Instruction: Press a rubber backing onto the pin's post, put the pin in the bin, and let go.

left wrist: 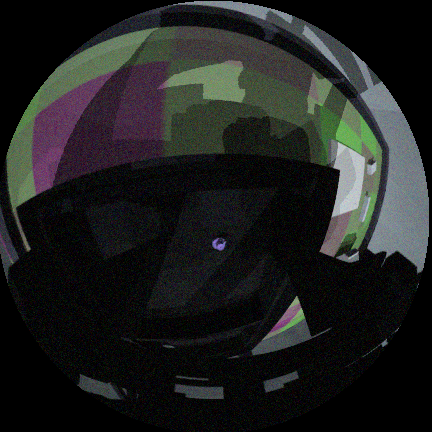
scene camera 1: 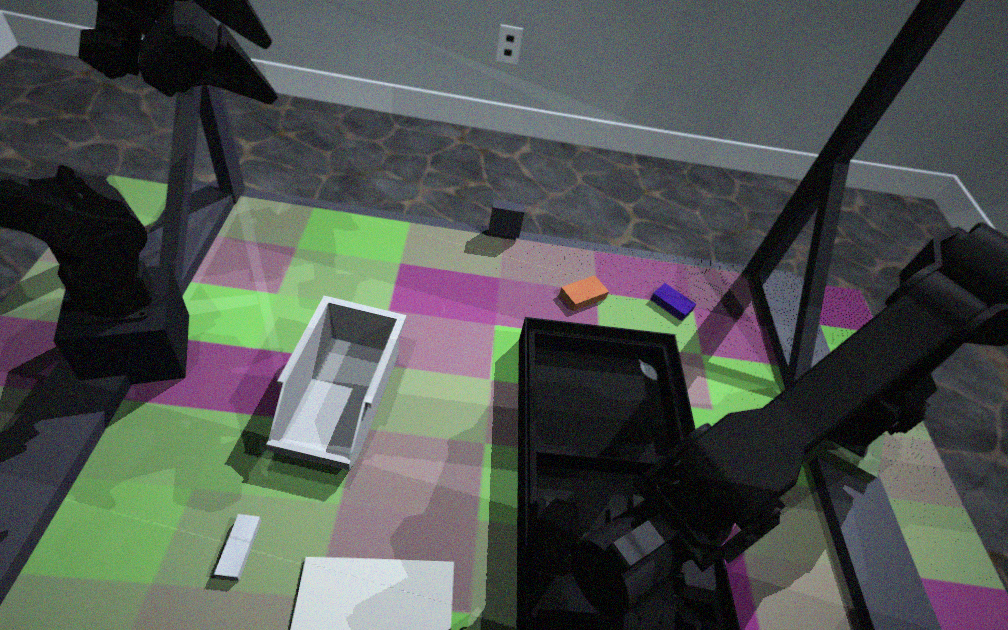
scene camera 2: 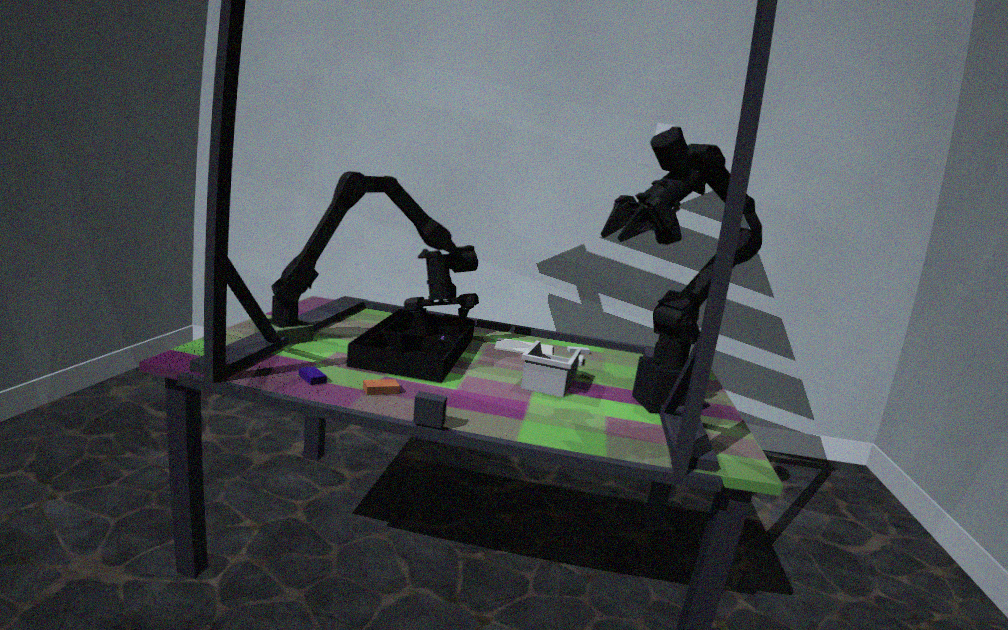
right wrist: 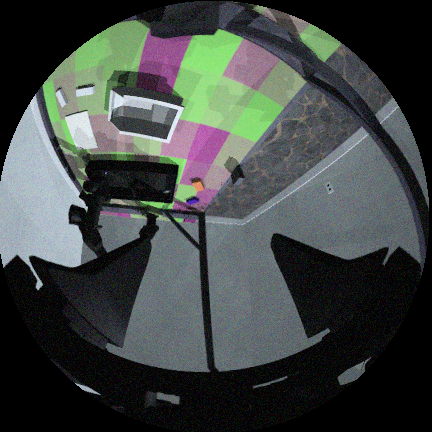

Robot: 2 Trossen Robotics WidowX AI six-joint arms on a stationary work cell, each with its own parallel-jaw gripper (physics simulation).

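Pixels of known places: left gripper, fingertip midpoint: (left wrist: 224,243) (scene camera 2: 444,334) (right wrist: 103,173); right gripper, fingertip midpoint: (scene camera 1: 271,71) (scene camera 2: 610,237) (right wrist: 211,241); left arm's base at its link origin: (scene camera 1: 842,426) (scene camera 2: 284,322) (right wrist: 151,215); right arm's base at its link origin: (scene camera 1: 116,300) (scene camera 2: 669,364).
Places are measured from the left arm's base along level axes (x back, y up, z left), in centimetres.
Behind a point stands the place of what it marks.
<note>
A small purple ring-like piece (left wrist: 219,244) {x -20.1, y -2.6, z 34.5 cm} (scene camera 2: 443,338) {x -20.5, y -3.1, z 34.3 cm} lies in the black divided tray (scene camera 1: 602,325) {x -32.3, y 1.3, z 5.8 cm} (scene camera 2: 397,364) {x -33.2, y -1.4, z 6.2 cm}. A small pale piece (scene camera 1: 648,369) {x -24.3, y -3.1, z 4.7 cm} lies in the tray's far compartment in scene camera 1. Which is the pin and which the backing is too small to tell. The light grey open bin (scene camera 1: 297,386) {x -57.9, y -0.1, z 36.2 cm} (scene camera 2: 546,377) {x -58.0, y -0.2, z 25.1 cm} (right wrist: 142,131) {x -51.1, y 2.7, z 29.6 cm} stands beside the tray. My left gripper (scene camera 2: 440,312) (left wrist: 224,243) {x -20.2, y -2.3, z 34.9 cm} points down at the tray, open, with the purple piece between its fingers' lines in the wrist view, not gripped. My right gripper (scene camera 1: 272,71) {x -67.2, y 30.6, z 25.0 cm} (scene camera 2: 612,237) {x -67.2, y 30.6, z 25.0 cm} (right wrist: 211,241) {x -67.2, y 30.6, z 25.0 cm} is open, empty and high above the table.
A white plate (scene camera 1: 371,594) {x -37.0, y -3.3, z 48.4 cm} (right wrist: 81,130) {x -36.6, y -3.3, z 49.2 cm} and a white block (scene camera 1: 237,547) {x -50.5, y -2.7, z 52.3 cm} (right wrist: 85,91) {x -50.9, y -2.6, z 51.4 cm} lie near the bin. An orange block (scene camera 1: 583,291) {x -38.1, y -2.2, z -1.9 cm} (scene camera 2: 381,387) {x -39.5, y -2.4, z -3.8 cm}, a blue block (scene camera 1: 673,300) {x -26.1, y -2.4, z -9.5 cm} (scene camera 2: 312,375) {x -27.7, y -2.3, z -11.2 cm} and a black block (scene camera 1: 506,221) {x -54.5, y -0.3, z -5.7 cm} (scene camera 2: 430,410) {x -55.9, y -0.3, z -7.6 cm} are along the table edge. Frame posts stand at both sides.
</note>
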